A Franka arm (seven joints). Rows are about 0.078 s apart.
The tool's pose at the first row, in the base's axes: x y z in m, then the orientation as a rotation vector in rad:
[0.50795 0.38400 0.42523 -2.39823 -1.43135 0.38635]
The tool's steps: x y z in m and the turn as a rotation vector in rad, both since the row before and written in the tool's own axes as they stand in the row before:
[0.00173 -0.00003 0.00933 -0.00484 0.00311 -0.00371]
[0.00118 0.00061 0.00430 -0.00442 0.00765 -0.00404]
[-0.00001 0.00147 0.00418 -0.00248 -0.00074 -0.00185]
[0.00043 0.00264 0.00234 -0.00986 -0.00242 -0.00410]
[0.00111 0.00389 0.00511 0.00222 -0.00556 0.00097]
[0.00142 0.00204 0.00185 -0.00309 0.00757 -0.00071]
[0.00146 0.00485 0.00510 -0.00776 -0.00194 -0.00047]
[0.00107 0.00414 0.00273 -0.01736 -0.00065 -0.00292]
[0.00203 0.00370 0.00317 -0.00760 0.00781 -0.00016]
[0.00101 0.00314 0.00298 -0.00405 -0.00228 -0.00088]
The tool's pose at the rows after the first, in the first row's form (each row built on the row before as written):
[0.50511 0.38679 0.41662 -2.39860 -1.43681 0.37852]
[0.50450 0.38814 0.41237 -2.39768 -1.44047 0.36518]
[0.50411 0.38806 0.40796 -2.39825 -1.44420 0.36408]
[0.50556 0.38760 0.40475 -2.40304 -1.45506 0.35982]
[0.50735 0.38756 0.39848 -2.40297 -1.45516 0.36844]
[0.50896 0.38817 0.39590 -2.40361 -1.45436 0.35680]
[0.51170 0.38802 0.38926 -2.40961 -1.45975 0.35412]
[0.51458 0.38751 0.38511 -2.42086 -1.47241 0.34298]
[0.51744 0.38808 0.38071 -2.42524 -1.47326 0.32811]
[0.51949 0.38797 0.37677 -2.42809 -1.47731 0.32812]

